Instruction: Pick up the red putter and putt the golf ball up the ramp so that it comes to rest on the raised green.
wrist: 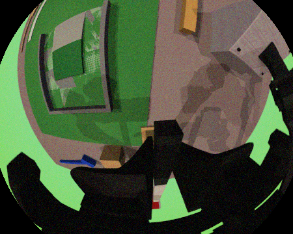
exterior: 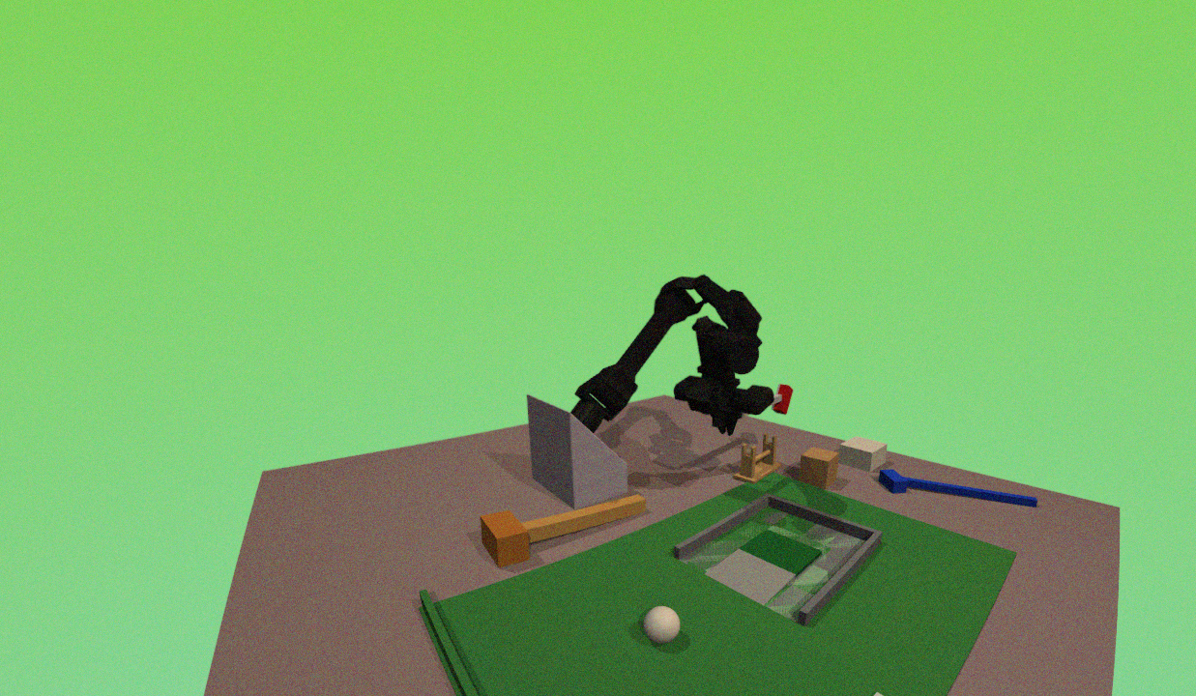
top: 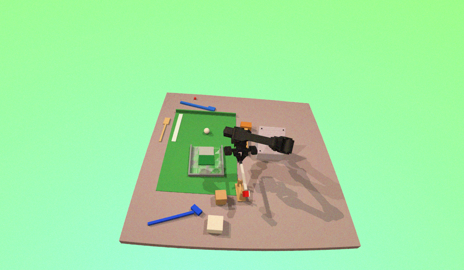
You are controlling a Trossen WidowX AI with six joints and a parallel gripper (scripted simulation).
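The red putter lies 11 cm to the left of my gripper tip, 3 cm above it and 1 cm behind it. Also, from my gripper tip: white golf ball: 36 cm to the right, 20 cm ahead, 10 cm below; then white strip: 42 cm to the right, 42 cm ahead, 12 cm below; then blue putter: 35 cm ahead, 29 cm to the left, 11 cm below.
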